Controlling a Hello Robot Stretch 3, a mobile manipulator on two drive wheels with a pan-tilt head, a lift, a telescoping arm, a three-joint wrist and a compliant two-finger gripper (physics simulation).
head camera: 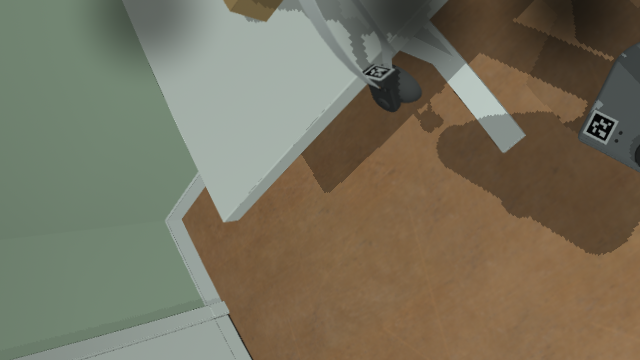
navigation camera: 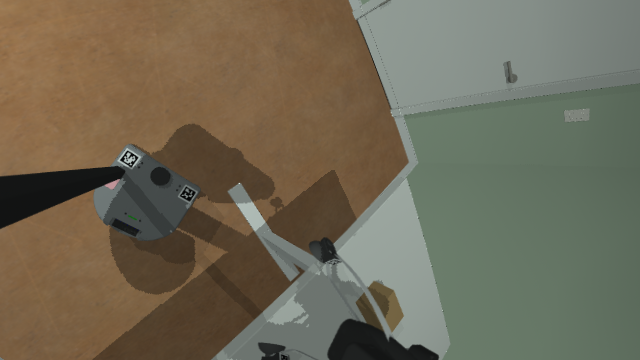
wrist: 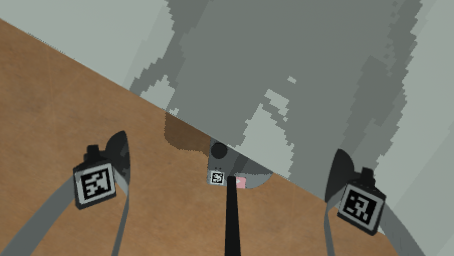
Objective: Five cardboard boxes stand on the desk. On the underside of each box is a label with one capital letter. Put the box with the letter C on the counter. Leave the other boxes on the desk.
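Pixels of known places: gripper, fingertip midpoint: (navigation camera: 290, 293); robot's base, link origin: (navigation camera: 159, 175).
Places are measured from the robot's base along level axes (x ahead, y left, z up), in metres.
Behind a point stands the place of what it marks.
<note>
A brown cardboard box (head camera: 254, 9) {x 0.046, y -0.390, z 0.975 m} (navigation camera: 395, 306) {x 0.028, y -0.425, z 1.000 m} stands on the white desk (head camera: 240, 110) {x 0.154, y -0.386, z 0.950 m} (navigation camera: 412, 240) {x 0.180, y -0.474, z 0.950 m}. It is cut by the top edge in the head view and partly behind a finger in the navigation view. No letter shows on it. My gripper (navigation camera: 297, 300) {x -0.023, y -0.213, z 0.950 m} (wrist: 228, 157) {x -0.023, y -0.213, z 0.950 m} is open, with its fingers wide apart and nothing between them. It is above the desk's front edge, beside the box. In the head view one fingertip shows beyond that edge. The other boxes and the counter do not show.
My grey base (head camera: 617, 105) {x -0.062, y -0.119, z 0.160 m} (navigation camera: 150, 200) {x -0.098, y -0.020, z 0.160 m} (wrist: 235, 167) stands on the brown floor in front of the desk. A white desk leg (head camera: 480, 95) (navigation camera: 252, 212) reaches out between base and desk. A green wall (head camera: 90, 150) {x 0.707, y -1.390, z 0.637 m} (navigation camera: 500, 225) {x 0.620, y -1.354, z 0.924 m} runs behind the desk, with a white door (navigation camera: 450, 45) {x 1.514, y -0.749, z 0.615 m} beyond its end.
</note>
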